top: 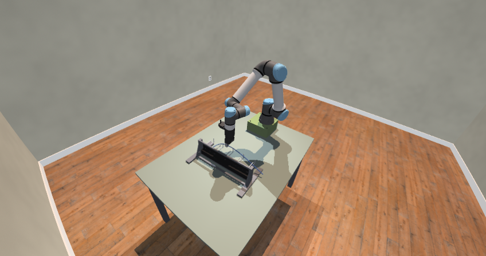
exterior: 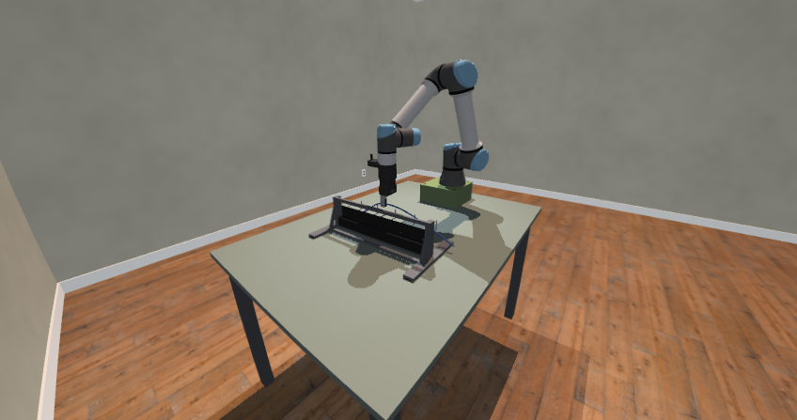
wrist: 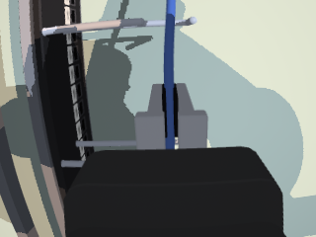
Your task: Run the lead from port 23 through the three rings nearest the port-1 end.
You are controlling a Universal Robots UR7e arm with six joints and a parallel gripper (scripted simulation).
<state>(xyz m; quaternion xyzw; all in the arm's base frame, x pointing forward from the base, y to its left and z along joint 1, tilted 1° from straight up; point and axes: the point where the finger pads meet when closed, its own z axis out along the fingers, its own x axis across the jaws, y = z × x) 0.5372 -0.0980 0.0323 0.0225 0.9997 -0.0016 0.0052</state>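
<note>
My hand is 100 mm short of the rack, 50 mm to the right of it and 50 mm above it.
</note>
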